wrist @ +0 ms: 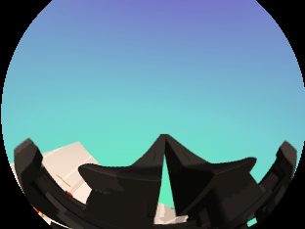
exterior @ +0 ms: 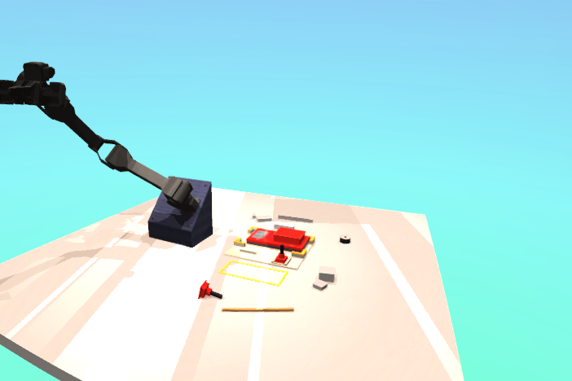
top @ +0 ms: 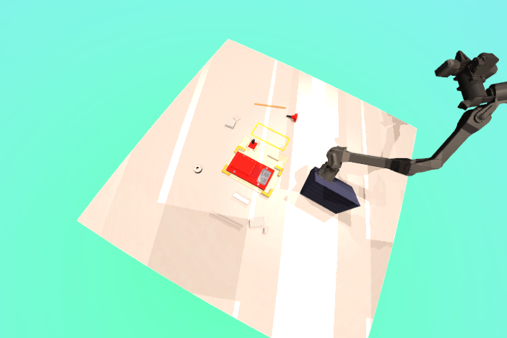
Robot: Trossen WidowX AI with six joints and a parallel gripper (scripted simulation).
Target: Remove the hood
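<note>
The red hood lies 610 mm to the left of my gripper tip, 480 mm below it and 480 mm ahead of it. Round my gripper tip: wooden stick (550 mm ahead, 520 mm below, 220 mm to the left); black ring (730 mm to the left, 650 mm ahead, 510 mm below).
</note>
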